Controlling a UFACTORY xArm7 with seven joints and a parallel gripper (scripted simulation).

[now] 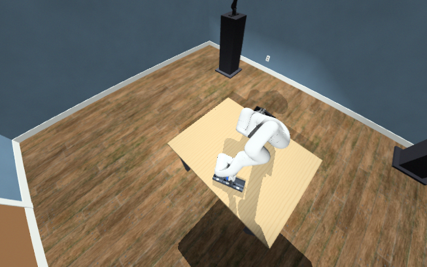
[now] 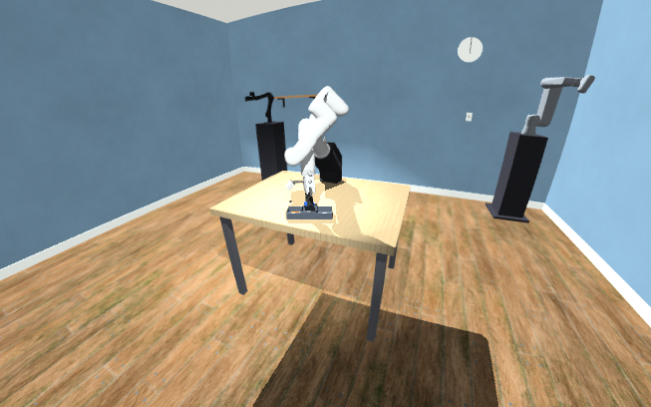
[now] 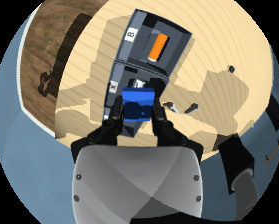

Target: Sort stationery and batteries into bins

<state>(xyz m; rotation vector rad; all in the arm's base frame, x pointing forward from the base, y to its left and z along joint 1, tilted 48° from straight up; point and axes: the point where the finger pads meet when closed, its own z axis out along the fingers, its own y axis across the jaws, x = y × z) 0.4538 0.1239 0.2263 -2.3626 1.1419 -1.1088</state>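
Right now my hand is 2 cm above the blue block. The rest, counted from my hand: dark double bin 7 cm below, 1 cm ahead; pencil sharpener 7 cm below; orange battery 7 cm to the right, 7 cm below, 2 cm ahead.
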